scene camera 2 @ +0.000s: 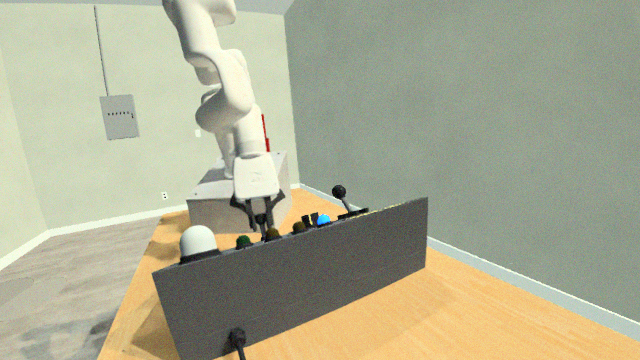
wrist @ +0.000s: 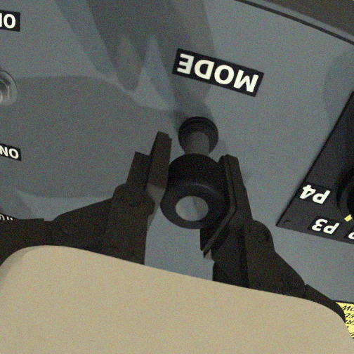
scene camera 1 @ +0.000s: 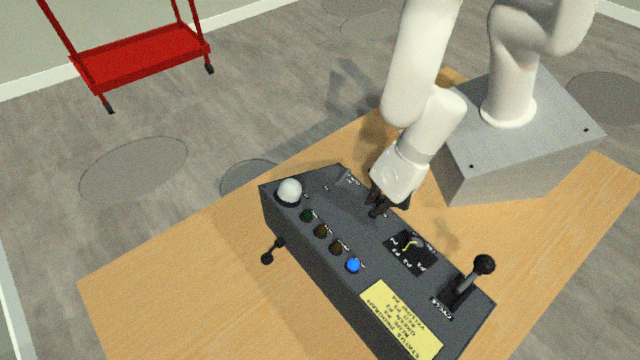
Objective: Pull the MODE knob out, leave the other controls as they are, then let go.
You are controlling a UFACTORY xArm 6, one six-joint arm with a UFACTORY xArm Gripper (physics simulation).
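Seen in the pictures: gripper, fingertip midpoint: (scene camera 2: 262, 230) (scene camera 1: 373, 208); arm's base, origin of the base link: (scene camera 1: 507, 110).
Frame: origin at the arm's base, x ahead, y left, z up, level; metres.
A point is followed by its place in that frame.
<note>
The MODE knob (wrist: 194, 192) (scene camera 2: 261, 218) {x 0.419, y -0.133, z -0.057 m} is black and round with a pale disc on its end. In the wrist view a length of its stem (wrist: 198, 144) shows between the knob head and the collar (wrist: 198, 131) on the panel, so the head stands off the panel. The MODE label (wrist: 218, 72) lies beside it. My gripper (scene camera 1: 375, 206) {x 0.424, y -0.137, z -0.083 m} (scene camera 2: 262, 228) {x 0.424, y -0.137, z -0.083 m} (wrist: 186, 166) is shut on the knob head, one finger on each side. In scene camera 1 the fingers largely hide the knob.
The dark control panel (scene camera 1: 345, 216) {x 0.483, y -0.177, z -0.079 m} (scene camera 2: 300, 280) {x 0.612, y -0.171, z -0.107 m} stands on the wooden table (scene camera 1: 165, 300) {x 0.846, y -0.408, z -0.196 m}. It bears the program dial (scene camera 1: 412, 244) {x 0.459, y -0.022, z -0.069 m}, the CYCLE lever (scene camera 1: 483, 265) {x 0.434, y 0.110, z -0.037 m} (scene camera 2: 339, 191) {x 0.435, y 0.102, z -0.045 m}, a toggle switch (scene camera 1: 344, 177) {x 0.387, y -0.244, z -0.085 m}, a white dome (scene camera 1: 289, 190) {x 0.547, y -0.285, z 0.001 m} (scene camera 2: 198, 241) {x 0.557, y -0.297, z -0.008 m} and a lit blue lamp (scene camera 1: 353, 265) {x 0.595, y -0.090, z -0.023 m} (scene camera 2: 324, 220) {x 0.598, y -0.098, z -0.028 m}.
</note>
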